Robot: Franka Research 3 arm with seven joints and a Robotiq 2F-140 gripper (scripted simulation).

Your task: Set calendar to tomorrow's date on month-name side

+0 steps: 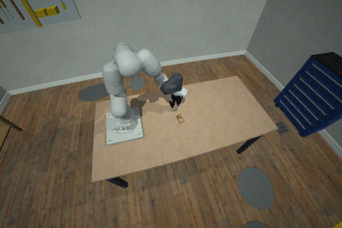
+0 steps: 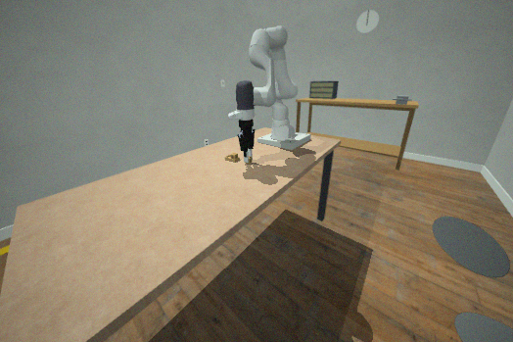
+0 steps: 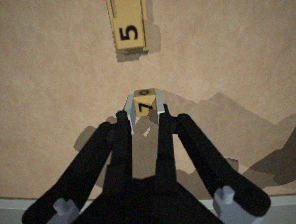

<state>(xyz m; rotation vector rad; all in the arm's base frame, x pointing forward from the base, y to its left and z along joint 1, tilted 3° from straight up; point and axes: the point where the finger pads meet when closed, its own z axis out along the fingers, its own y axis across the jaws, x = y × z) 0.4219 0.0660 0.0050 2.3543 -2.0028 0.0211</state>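
Right now the wooden tray is 110 mm to the right of my hand, 40 mm below it and 20 mm ahead of it. Round my hand: wooden digit cube 30 mm below.
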